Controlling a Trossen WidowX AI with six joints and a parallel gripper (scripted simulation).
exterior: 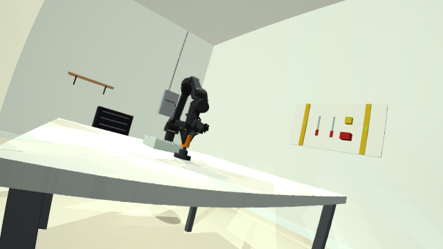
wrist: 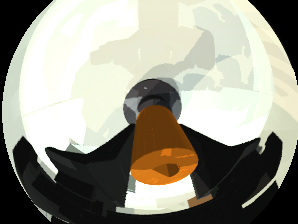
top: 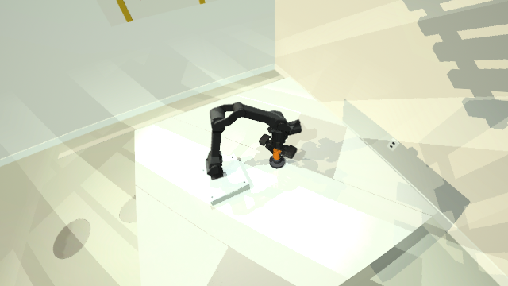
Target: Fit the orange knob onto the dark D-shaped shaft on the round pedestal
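My gripper tip is 40 mm above the round dark pedestal. Also, from my gripper tip: orange knob (20 mm above).
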